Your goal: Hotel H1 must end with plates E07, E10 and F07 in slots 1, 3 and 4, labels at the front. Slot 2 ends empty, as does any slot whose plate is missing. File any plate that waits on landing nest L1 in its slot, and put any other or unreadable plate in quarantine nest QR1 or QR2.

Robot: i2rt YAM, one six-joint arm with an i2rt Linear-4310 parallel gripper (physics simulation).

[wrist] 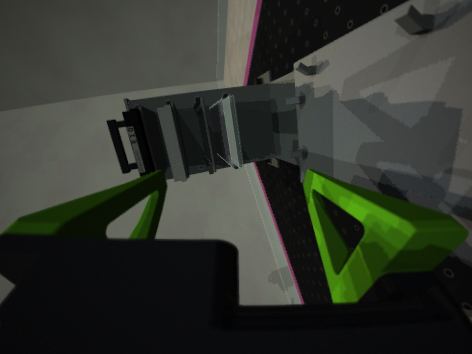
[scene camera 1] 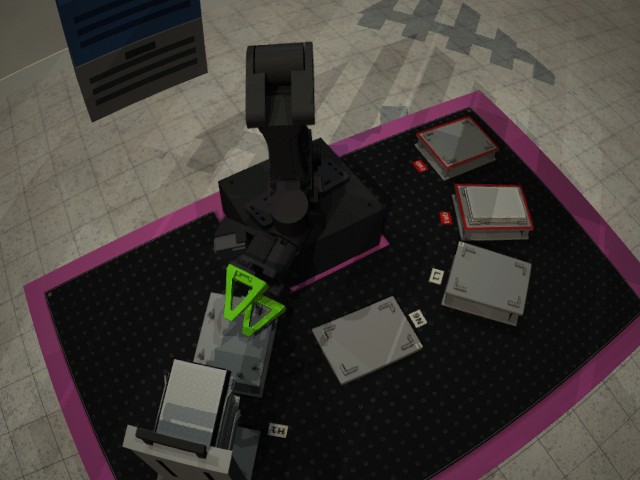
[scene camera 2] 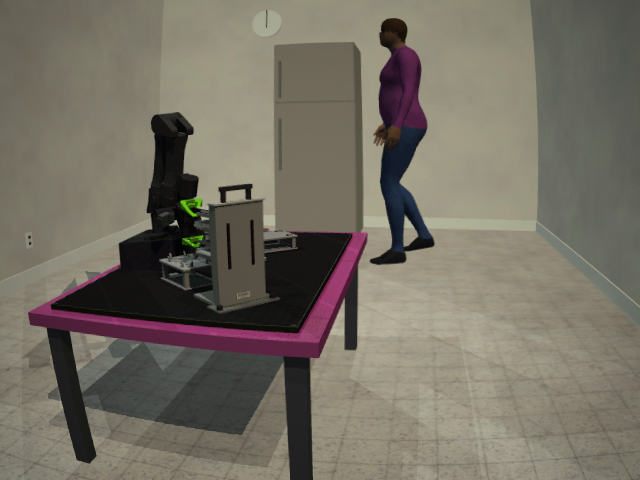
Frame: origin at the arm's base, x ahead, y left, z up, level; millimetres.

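Seen in the pictures: gripper, fingertip midpoint: [wrist: 235, 177] [scene camera 1: 237, 327] [scene camera 2: 195, 232]; arm's base, link origin: [scene camera 2: 161, 233].
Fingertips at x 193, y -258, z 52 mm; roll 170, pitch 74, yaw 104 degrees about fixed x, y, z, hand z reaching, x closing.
Offsets run from my fingertips to a thing's middle. "spot": to the spot under its first point.
Plate hotel H1 {130 mm ahead, 166 mm right, 2 mm up} [scene camera 1: 219, 458] [scene camera 2: 240, 263] [wrist: 256, 122] stands upright and shows sideways in the wrist view, top handle to the left. A dark-sided plate {spot: 67 mm ahead, 111 mm right, 70 mm up} [wrist: 148, 140] with a front label is near its top; the label is too small to read surely. A clear plate {102 mm ahead, 137 mm right, 28 mm down} [wrist: 231, 131] is in a lower slot. Other slots' contents are unclear. My gripper [scene camera 1: 240, 325] [scene camera 2: 193, 224] [wrist: 235, 177] is open and empty, fingers one above the other, over the pinned stand before the hotel. Landing nest L1 {156 mm ahead, 453 mm left, 117 mm down} [scene camera 1: 491, 273] is bare. A pale plate {37 mm ahead, 597 mm left, 98 mm down} [scene camera 1: 496, 202] lies on nest QR1 {spot: 113 mm ahead, 618 mm left, 104 mm down} [scene camera 1: 524, 224]; nest QR2 {144 mm back, 672 mm left, 122 mm down} [scene camera 1: 457, 140] is bare.
The pinned stand [scene camera 1: 211, 320] [scene camera 2: 178, 262] [wrist: 350, 65] is between the robot base and the hotel. A low nest N6 {91 mm ahead, 201 mm left, 136 mm down} [scene camera 1: 367, 338] lies beside it. The robot's black base [scene camera 1: 356, 211] is behind. A person [scene camera 2: 403, 93] stands beyond the table.
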